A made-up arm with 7 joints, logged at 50 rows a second.
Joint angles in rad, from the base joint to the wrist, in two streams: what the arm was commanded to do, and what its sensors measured. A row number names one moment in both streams.
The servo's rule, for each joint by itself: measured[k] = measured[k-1] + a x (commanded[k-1-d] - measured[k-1]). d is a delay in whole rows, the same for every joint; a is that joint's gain. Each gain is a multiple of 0.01, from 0.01 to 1. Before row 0 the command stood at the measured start. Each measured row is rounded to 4 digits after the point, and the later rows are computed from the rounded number. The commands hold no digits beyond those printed.
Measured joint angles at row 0:
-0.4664, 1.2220, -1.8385, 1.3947, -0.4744, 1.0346, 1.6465
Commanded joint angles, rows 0 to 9:
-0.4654, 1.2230, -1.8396, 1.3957, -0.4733, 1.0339, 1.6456
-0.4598, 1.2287, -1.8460, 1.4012, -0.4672, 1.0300, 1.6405
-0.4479, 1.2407, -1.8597, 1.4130, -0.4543, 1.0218, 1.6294
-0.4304, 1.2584, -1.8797, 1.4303, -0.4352, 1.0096, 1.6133
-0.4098, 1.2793, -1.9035, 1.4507, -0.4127, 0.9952, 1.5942
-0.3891, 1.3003, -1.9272, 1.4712, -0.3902, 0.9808, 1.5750
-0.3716, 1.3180, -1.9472, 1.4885, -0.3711, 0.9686, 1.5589
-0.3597, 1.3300, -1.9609, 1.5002, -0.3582, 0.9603, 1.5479
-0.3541, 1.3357, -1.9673, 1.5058, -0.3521, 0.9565, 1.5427
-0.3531, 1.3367, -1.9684, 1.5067, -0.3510, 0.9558, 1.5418
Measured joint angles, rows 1 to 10:
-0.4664, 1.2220, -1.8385, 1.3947, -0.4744, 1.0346, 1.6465
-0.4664, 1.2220, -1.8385, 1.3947, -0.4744, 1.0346, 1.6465
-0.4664, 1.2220, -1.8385, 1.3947, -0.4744, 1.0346, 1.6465
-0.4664, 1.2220, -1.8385, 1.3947, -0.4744, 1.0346, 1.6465
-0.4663, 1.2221, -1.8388, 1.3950, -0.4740, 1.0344, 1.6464
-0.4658, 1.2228, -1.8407, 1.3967, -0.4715, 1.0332, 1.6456
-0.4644, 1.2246, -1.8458, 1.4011, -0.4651, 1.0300, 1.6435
-0.4617, 1.2280, -1.8550, 1.4090, -0.4540, 1.0243, 1.6396
-0.4575, 1.2331, -1.8681, 1.4203, -0.4387, 1.0162, 1.6337
-0.4520, 1.2398, -1.8841, 1.4340, -0.4208, 1.0063, 1.6261
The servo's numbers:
d 4
a 0.08 0.10 0.27 0.27 0.37 0.28 0.13

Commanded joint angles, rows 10 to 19:
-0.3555, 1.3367, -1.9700, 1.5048, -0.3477, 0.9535, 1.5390
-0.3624, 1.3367, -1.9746, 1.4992, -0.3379, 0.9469, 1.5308
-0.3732, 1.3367, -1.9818, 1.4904, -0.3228, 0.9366, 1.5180
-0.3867, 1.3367, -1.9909, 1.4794, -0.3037, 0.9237, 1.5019
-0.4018, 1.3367, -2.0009, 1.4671, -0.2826, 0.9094, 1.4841
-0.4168, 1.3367, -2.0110, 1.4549, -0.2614, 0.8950, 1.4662
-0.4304, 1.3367, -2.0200, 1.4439, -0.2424, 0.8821, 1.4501
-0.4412, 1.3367, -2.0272, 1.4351, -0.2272, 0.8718, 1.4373
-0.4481, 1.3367, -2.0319, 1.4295, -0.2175, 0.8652, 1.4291
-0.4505, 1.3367, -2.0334, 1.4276, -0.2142, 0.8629, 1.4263
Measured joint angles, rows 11 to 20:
-0.4456, 1.2476, -1.9011, 1.4487, -0.4024, 0.9957, 1.6174
-0.4387, 1.2558, -1.9172, 1.4626, -0.3860, 0.9858, 1.6084
-0.4319, 1.2638, -1.9307, 1.4743, -0.3735, 0.9776, 1.5999
-0.4256, 1.2711, -1.9409, 1.4830, -0.3652, 0.9715, 1.5923
-0.4200, 1.2777, -1.9488, 1.4889, -0.3587, 0.9665, 1.5854
-0.4154, 1.2836, -1.9558, 1.4917, -0.3510, 0.9610, 1.5783
-0.4120, 1.2889, -1.9628, 1.4913, -0.3406, 0.9542, 1.5705
-0.4100, 1.2937, -1.9704, 1.4881, -0.3269, 0.9457, 1.5616
-0.4093, 1.2980, -1.9786, 1.4824, -0.3105, 0.9355, 1.5515
-0.4099, 1.3019, -1.9873, 1.4750, -0.2923, 0.9242, 1.5404

